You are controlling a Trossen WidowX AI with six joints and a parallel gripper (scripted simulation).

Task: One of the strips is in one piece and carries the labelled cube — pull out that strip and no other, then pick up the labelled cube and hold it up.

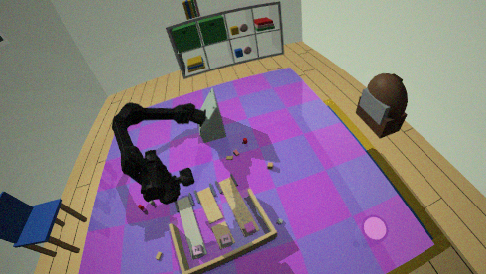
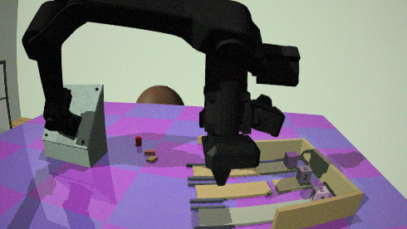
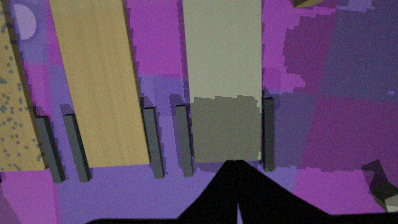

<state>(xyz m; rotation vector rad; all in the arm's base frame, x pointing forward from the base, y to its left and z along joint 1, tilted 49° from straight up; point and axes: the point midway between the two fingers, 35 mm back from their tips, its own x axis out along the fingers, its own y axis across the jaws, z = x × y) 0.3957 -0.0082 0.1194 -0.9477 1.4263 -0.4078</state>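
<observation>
Right now the strip is 9 cm ahead of my gripper tip, 7 cm below it and 3 cm to the left of it.
</observation>
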